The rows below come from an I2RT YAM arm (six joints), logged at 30 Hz.
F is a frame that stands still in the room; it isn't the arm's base.
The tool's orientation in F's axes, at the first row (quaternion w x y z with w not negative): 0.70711 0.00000 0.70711 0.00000
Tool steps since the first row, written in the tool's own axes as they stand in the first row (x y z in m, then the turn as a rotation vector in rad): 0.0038 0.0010 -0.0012 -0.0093 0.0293 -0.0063; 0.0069 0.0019 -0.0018 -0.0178 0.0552 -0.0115; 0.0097 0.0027 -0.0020 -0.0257 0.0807 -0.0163; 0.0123 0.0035 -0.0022 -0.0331 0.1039 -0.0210; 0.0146 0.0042 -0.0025 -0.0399 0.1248 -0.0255; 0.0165 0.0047 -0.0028 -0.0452 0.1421 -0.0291; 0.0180 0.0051 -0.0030 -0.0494 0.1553 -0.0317; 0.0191 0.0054 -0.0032 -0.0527 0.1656 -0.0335; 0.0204 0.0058 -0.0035 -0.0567 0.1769 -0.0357; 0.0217 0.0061 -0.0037 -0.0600 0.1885 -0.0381; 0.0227 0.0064 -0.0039 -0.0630 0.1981 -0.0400
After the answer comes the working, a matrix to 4 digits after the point.
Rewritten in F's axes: -0.0012 0.0010 -0.0038 -0.0063 0.0293 0.0093; -0.0018 0.0019 -0.0069 -0.0115 0.0552 0.0178; -0.0020 0.0027 -0.0097 -0.0163 0.0807 0.0257; -0.0022 0.0035 -0.0123 -0.0210 0.1039 0.0331; -0.0025 0.0042 -0.0146 -0.0255 0.1248 0.0399; -0.0028 0.0047 -0.0165 -0.0291 0.1421 0.0452; -0.0030 0.0051 -0.0180 -0.0317 0.1553 0.0494; -0.0032 0.0054 -0.0191 -0.0335 0.1656 0.0527; -0.0035 0.0058 -0.0204 -0.0357 0.1769 0.0567; -0.0037 0.0061 -0.0217 -0.0381 0.1885 0.0600; -0.0039 0.0064 -0.0227 -0.0400 0.1981 0.0630
The tool's axes in the first row as the columns of a matrix, in F's axes (rounded; the answer above uses it unrounded):
0.0000 0.0000 1.0000
0.0000 1.0000 0.0000
-1.0000 0.0000 0.0000

